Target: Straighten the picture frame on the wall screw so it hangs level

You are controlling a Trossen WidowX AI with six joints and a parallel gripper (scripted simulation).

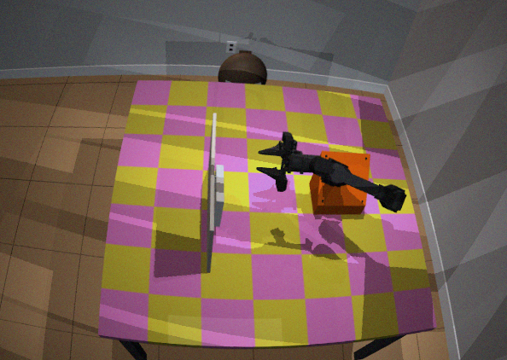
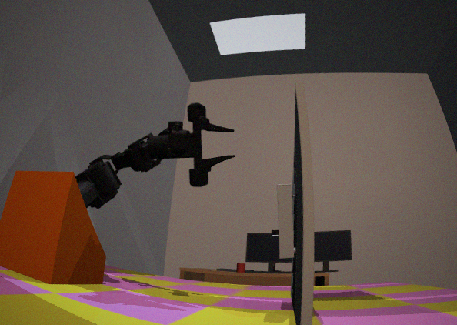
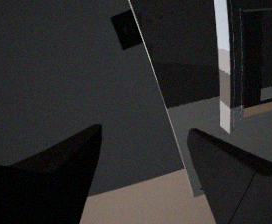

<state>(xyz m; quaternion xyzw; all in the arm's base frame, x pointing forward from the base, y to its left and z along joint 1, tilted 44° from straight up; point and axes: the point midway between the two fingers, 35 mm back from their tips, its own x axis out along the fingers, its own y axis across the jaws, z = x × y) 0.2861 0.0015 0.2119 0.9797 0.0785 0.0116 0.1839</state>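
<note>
The picture frame is 12 cm ahead of my gripper tip, 4 cm to the left of it and 17 cm below it. Round my gripper tip: thin upright wall panel: 13 cm ahead, 2 cm to the left, 18 cm below.
</note>
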